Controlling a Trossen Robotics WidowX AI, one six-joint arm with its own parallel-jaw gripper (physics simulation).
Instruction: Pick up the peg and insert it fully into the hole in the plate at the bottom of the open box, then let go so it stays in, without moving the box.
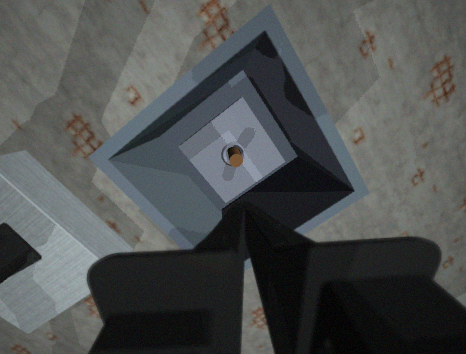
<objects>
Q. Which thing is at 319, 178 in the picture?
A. A blue-grey box.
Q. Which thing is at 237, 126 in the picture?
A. A pale square plate.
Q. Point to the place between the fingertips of the gripper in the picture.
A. At 242, 209
</objects>
